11 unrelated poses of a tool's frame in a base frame.
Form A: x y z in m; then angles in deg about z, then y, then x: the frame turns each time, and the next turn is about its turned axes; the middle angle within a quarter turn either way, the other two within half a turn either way.
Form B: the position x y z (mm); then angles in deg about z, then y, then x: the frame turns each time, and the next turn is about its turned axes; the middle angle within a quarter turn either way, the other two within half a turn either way. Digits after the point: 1 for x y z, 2 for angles.
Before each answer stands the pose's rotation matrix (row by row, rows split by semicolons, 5 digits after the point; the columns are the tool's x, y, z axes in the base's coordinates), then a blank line. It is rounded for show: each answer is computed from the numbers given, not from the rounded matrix.
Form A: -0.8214, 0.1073, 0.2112, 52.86, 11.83, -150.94
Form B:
0.59094 0.63669 -0.49540; 0.78023 -0.60714 0.15041; -0.20501 -0.47541 -0.85555

-821.4, 107.3, 211.2, 52.86, 11.83, -150.94
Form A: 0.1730, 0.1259, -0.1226, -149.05, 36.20, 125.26
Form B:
-0.69206 -0.71048 -0.12753; -0.41501 0.24707 0.87563; -0.59061 0.65892 -0.46585

173.0, 125.9, -122.6, -149.05, 36.20, 125.26
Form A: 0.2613, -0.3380, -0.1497, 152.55, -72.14, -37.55
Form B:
-0.27216 -0.88024 0.38871; 0.14138 -0.43616 -0.88870; 0.95181 -0.18691 0.24315

261.3, -338.0, -149.7, 152.55, -72.14, -37.55
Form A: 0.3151, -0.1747, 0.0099, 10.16, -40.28, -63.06
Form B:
0.75093 0.48741 -0.44557; 0.13457 0.54762 0.82583; 0.64652 -0.68011 0.34563

315.1, -174.7, 9.9, 10.16, -40.28, -63.06
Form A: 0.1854, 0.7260, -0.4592, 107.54, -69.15, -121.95
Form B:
-0.10726 0.26560 -0.95810; 0.33937 0.91556 0.21582; 0.93452 -0.30200 -0.18835

185.4, 726.0, -459.2, 107.54, -69.15, -121.95
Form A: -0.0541, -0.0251, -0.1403, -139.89, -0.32, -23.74
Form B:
-0.76480 0.58802 0.26328; -0.64425 -0.70154 -0.30461; 0.00559 -0.40258 0.91537

-54.1, -25.1, -140.3, -139.89, -0.32, -23.74
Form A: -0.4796, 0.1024, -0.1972, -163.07, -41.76, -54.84
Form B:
-0.71361 -0.35321 0.60498; -0.21722 -0.70946 -0.67043; 0.66601 -0.60984 0.42956

-479.6, 102.4, -197.2, -163.07, -41.76, -54.84
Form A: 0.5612, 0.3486, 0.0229, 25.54, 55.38, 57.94
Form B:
0.51262 0.40043 0.75953; 0.24494 0.77963 -0.57635; -0.82294 0.48149 0.30157

561.2, 348.6, 22.9, 25.54, 55.38, 57.94
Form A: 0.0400, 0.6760, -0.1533, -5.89, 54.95, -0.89
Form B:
0.57126 0.08996 0.81583; -0.05893 0.99591 -0.06855; -0.81865 -0.00892 0.57422

40.0, 676.0, -153.3, -5.89, 54.95, -0.89
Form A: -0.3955, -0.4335, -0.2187, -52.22, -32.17, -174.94
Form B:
0.51858 -0.75852 0.39462; -0.66903 -0.64736 -0.36515; 0.53243 -0.07466 -0.84317

-395.5, -433.5, -218.7, -52.22, -32.17, -174.94
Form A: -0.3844, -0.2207, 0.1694, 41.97, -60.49, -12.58
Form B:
0.36623 -0.51176 -0.77716; 0.32941 0.85240 -0.40608; 0.87027 -0.10728 0.48075

-384.4, -220.7, 169.4, 41.97, -60.49, -12.58
